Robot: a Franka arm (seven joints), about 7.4 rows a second.
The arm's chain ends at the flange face. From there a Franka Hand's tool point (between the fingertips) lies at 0.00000 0.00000 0.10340 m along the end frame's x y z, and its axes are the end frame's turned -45 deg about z.
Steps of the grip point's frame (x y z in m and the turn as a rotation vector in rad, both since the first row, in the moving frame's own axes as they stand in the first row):
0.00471, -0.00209, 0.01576, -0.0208, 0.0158, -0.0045
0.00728, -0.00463, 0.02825, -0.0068, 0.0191, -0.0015
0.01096, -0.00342, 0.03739, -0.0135, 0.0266, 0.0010
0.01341, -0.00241, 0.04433, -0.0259, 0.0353, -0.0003
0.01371, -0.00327, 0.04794, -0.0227, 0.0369, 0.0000
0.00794, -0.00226, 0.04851, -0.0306, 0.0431, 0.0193
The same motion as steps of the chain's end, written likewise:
-0.00082, -0.00517, 0.01580, -0.0035, 0.0259, -0.0045
-0.00002, -0.00752, 0.02827, 0.0087, 0.0183, -0.0015
0.00240, -0.00921, 0.03744, 0.0093, 0.0284, 0.0010
0.00331, -0.01050, 0.04443, 0.0066, 0.0433, -0.0003
0.00303, -0.01097, 0.04804, 0.0100, 0.0421, 0.0000
-0.00138, -0.00635, 0.04865, 0.0088, 0.0521, 0.0193

